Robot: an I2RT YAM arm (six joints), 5 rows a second.
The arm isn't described. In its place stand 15 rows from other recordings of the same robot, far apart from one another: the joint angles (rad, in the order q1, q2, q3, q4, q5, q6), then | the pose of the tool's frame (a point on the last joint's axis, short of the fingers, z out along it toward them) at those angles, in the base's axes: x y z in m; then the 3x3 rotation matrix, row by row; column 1 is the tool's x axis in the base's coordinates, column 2 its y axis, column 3 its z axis.
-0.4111 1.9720 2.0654 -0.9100 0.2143 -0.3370 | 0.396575 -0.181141 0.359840; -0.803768 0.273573 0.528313; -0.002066 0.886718 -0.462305; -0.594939 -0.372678 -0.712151
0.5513 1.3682 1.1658 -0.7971 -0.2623 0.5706 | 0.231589 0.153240 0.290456; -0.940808 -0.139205 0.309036; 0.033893 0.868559 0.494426; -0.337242 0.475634 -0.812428
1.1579 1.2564 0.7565 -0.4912 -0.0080 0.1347 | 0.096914 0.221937 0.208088; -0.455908 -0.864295 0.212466; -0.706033 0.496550 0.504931; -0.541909 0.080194 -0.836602
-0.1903 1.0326 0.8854 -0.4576 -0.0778 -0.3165 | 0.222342 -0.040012 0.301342; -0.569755 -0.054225 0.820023; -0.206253 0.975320 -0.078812; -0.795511 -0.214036 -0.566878
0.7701 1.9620 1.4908 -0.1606 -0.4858 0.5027 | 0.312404 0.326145 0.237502; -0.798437 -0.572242 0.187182; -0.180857 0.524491 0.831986; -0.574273 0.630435 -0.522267
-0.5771 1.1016 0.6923 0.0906 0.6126 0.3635 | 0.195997 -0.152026 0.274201; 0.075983 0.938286 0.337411; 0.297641 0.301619 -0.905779; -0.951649 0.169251 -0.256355
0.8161 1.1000 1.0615 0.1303 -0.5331 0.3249 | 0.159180 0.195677 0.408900; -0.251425 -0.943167 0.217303; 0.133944 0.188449 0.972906; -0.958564 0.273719 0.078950
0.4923 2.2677 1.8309 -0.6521 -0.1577 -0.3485 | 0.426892 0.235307 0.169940; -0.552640 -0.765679 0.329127; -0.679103 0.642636 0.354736; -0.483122 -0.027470 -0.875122
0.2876 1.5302 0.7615 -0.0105 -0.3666 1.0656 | 0.287320 0.098297 0.174734; -0.771853 0.343155 0.535246; 0.623608 0.572677 0.532122; -0.123923 0.744504 -0.656016
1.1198 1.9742 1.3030 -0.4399 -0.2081 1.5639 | 0.168199 0.364191 0.153390; -0.923220 0.384257 0.003266; 0.338389 0.808933 0.480749; 0.182089 0.444942 -0.876852
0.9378 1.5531 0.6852 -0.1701 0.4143 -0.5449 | 0.173419 0.212134 0.137504; -0.115913 -0.791847 0.599619; -0.960061 0.244092 0.136754; -0.254650 -0.559819 -0.788515
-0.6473 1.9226 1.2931 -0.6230 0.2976 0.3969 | 0.295357 -0.236362 0.162982; -0.447589 0.892098 0.061845; 0.801641 0.430928 -0.414335; -0.396278 -0.135874 -0.908021
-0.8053 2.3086 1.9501 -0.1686 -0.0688 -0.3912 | 0.377805 -0.389619 0.223980; -0.580797 0.494031 0.647000; 0.055393 0.816935 -0.574064; -0.812162 -0.297576 -0.501839
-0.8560 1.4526 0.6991 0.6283 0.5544 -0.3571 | 0.190383 -0.247952 0.238770; -0.420814 0.893747 0.155347; 0.031442 0.185516 -0.982138; -0.906602 -0.408413 -0.106169
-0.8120 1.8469 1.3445 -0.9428 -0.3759 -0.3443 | 0.249615 -0.244267 0.195843; -0.859724 0.375186 0.346570; 0.450406 0.876869 0.168035; -0.240852 0.300561 -0.922851
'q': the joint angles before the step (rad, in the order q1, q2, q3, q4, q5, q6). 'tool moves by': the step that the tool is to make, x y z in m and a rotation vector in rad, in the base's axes. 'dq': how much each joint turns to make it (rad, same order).
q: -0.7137 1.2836 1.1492 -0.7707 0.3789 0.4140
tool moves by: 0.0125 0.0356 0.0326 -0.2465 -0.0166 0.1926
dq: 0.1547 -0.1059 -0.0124 0.1405 0.1063 -0.1760
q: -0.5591 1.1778 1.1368 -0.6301 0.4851 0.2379
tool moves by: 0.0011 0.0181 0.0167 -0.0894 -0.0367 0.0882
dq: 0.0688 -0.0527 -0.0003 0.0562 0.0182 -0.0674
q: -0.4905 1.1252 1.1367 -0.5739 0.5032 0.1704
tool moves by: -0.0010 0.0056 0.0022 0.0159 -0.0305 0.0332
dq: 0.0149 -0.0167 -0.0031 -0.0016 -0.0305 0.0162
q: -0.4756 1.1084 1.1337 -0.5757 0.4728 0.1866
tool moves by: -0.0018 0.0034 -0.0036 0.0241 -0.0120 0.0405
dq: 0.0031 -0.0169 -0.0211 0.0023 -0.0459 0.0037
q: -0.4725 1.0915 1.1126 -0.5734 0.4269 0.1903
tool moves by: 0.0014 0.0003 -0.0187 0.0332 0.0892 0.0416
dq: -0.0001 0.0107 -0.0409 -0.0287 -0.0284 -0.0354
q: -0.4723 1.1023 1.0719 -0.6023 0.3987 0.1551
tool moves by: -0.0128 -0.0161 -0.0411 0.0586 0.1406 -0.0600
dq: -0.0888 0.0118 -0.1132 -0.0126 -0.0099 -0.0353
